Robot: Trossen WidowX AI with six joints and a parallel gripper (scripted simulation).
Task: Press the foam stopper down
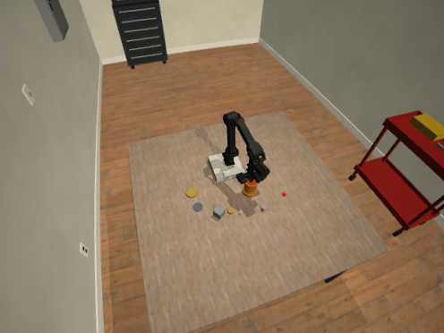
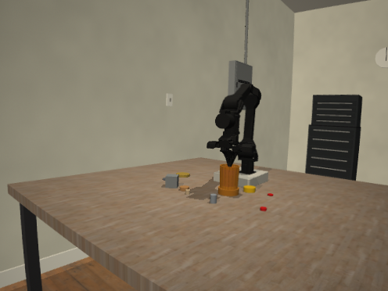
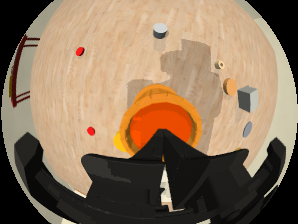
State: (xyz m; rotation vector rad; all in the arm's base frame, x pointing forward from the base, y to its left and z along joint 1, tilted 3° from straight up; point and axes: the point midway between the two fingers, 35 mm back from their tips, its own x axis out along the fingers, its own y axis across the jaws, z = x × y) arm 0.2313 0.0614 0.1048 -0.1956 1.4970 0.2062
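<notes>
Now: the orange foam stopper 50 mm below my hand. The rest, counted from my hand: small tan disc 100 mm ahead, 150 mm to the right, 130 mm below; then yellow disc 90 mm behind, 40 mm to the left, 130 mm below; then small grey cylinder 140 mm ahead, 40 mm to the left, 120 mm below.
</notes>
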